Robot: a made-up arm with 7 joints.
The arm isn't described. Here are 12 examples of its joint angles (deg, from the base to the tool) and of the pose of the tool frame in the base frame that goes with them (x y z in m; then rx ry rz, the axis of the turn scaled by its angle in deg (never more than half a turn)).
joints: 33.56 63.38 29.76 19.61 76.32 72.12 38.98
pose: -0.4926 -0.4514 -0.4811 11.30 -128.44 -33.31
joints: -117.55 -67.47 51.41 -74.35 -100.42 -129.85 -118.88
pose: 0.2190 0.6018 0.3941 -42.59 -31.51 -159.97
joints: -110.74 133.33 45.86 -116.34 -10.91 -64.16 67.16
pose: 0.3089 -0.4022 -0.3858 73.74 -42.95 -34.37
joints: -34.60 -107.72 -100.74 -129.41 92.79 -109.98 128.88
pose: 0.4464 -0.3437 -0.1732 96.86 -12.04 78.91
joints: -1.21 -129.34 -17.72 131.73 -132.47 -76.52 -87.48
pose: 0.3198 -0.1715 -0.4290 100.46 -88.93 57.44
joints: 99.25 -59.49 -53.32 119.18 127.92 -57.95 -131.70
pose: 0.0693 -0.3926 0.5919 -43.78 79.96 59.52
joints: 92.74 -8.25 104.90 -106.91 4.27 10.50 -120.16
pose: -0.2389 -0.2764 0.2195 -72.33 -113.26 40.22
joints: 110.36 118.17 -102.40 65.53 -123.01 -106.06 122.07
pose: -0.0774 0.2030 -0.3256 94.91 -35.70 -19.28
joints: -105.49 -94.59 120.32 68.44 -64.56 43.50 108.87
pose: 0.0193 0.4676 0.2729 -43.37 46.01 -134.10
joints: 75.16 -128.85 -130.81 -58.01 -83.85 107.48 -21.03
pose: -0.0176 0.1631 -0.0418 -141.77 -49.16 -69.65
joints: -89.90 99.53 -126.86 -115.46 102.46 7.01 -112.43
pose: 0.4231 0.4499 0.2489 89.38 -82.72 95.52
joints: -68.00 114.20 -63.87 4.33 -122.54 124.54 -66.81
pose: -0.1805 0.3565 0.1714 -77.07 -78.36 -50.44
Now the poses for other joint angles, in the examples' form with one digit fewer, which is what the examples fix.
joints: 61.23 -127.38 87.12 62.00 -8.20 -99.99 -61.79
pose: -0.142 0.471 0.161 55.4 39.3 126.6
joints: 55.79 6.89 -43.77 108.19 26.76 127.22 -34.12
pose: -0.807 0.423 0.325 -145.3 -51.5 15.2
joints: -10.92 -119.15 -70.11 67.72 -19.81 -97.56 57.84
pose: -0.126 -0.443 0.325 -42.7 17.6 -60.5
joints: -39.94 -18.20 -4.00 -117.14 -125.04 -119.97 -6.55
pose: -0.052 -0.102 -0.103 -69.7 -62.3 -35.2
